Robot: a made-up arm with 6 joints.
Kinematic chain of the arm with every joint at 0, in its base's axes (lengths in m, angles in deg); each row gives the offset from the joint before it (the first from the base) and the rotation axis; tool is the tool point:
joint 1: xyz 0 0 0.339 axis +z
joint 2: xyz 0 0 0 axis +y
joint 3: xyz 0 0 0.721 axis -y
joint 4: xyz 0 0 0 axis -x
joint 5: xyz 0.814 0 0 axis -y
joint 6: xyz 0 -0.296 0 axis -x
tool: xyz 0 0 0
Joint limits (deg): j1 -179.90..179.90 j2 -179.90..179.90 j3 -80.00..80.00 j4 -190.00..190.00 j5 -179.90..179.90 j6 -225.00..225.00
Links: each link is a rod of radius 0.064 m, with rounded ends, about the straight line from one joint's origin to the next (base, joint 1, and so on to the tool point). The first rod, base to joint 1, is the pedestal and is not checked.
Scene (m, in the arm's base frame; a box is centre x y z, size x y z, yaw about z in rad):
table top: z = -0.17
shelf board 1: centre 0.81 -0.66 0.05 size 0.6 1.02 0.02 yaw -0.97
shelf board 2: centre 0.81 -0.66 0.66 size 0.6 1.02 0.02 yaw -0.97
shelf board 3: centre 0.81 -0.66 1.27 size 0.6 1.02 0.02 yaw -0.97
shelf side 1: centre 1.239 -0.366 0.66 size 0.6 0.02 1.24 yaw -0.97
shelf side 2: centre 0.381 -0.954 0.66 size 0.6 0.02 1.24 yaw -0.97
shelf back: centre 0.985 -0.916 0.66 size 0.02 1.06 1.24 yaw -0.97
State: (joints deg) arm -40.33 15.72 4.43 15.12 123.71 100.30
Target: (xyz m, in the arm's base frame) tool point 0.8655 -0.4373 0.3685
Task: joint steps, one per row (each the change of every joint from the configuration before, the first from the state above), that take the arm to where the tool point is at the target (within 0.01 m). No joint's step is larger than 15 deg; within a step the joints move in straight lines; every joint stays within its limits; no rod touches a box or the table.
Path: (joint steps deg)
1: 6.16 -14.19 -10.26 -3.61 0.00 0.00
2: 6.17 -14.19 -10.26 -3.61 0.00 0.00
3: 6.16 -14.20 -10.25 -3.61 0.00 0.00
4: 6.17 -14.19 -10.26 -3.61 0.00 0.00
5: 9.13 12.43 -2.69 -0.88 0.00 0.00
6: 9.13 12.43 -2.69 -0.88 0.00 0.00
7: 9.13 12.44 -2.68 -0.88 0.00 0.00
8: 9.14 12.43 -2.69 -0.88 0.00 0.00
9: -10.03 7.23 9.36 3.72 0.00 0.00
10: -10.03 7.24 9.37 3.72 0.00 0.00
11: -10.03 7.23 9.36 3.72 0.00 0.00

